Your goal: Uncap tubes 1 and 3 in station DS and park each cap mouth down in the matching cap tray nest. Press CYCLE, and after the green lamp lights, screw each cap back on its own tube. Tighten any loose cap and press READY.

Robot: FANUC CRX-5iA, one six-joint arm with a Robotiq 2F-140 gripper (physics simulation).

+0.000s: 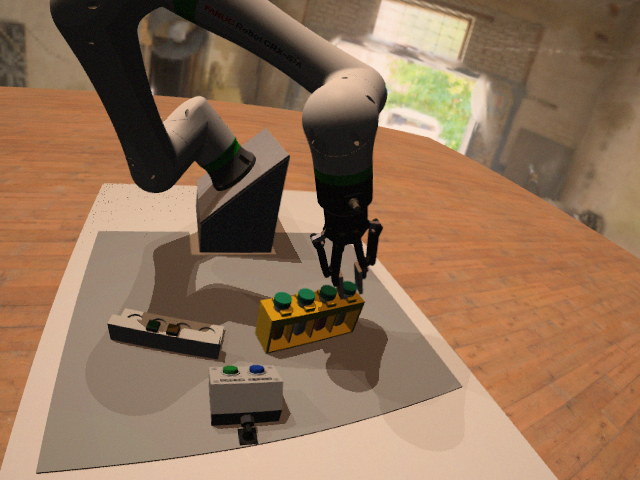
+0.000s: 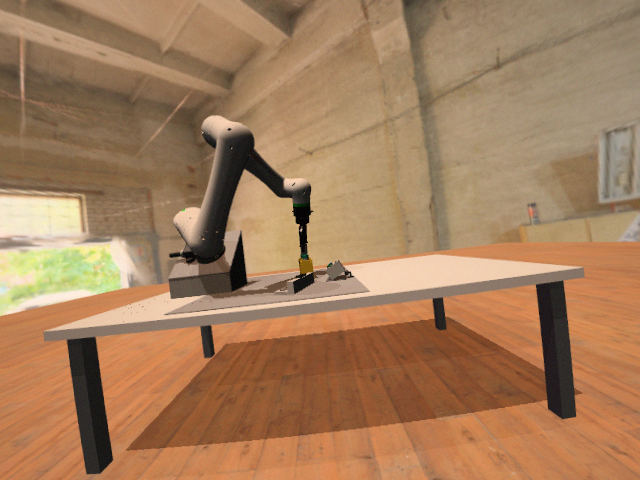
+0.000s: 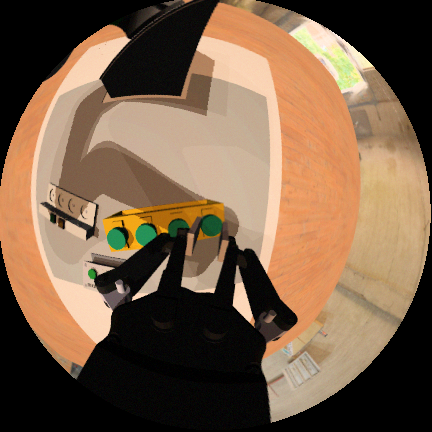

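Observation:
A yellow tube rack stands on the grey mat and holds several tubes, each with a green cap. My gripper points straight down over the rack's right end. It is shut on the right-end green cap, which sits on its tube. The other caps sit on their tubes. The white cap tray lies to the left with its round nests empty.
A grey button box with a green button and a blue button stands in front of the rack. The arm's dark wedge pedestal stands behind. The white table carries it all.

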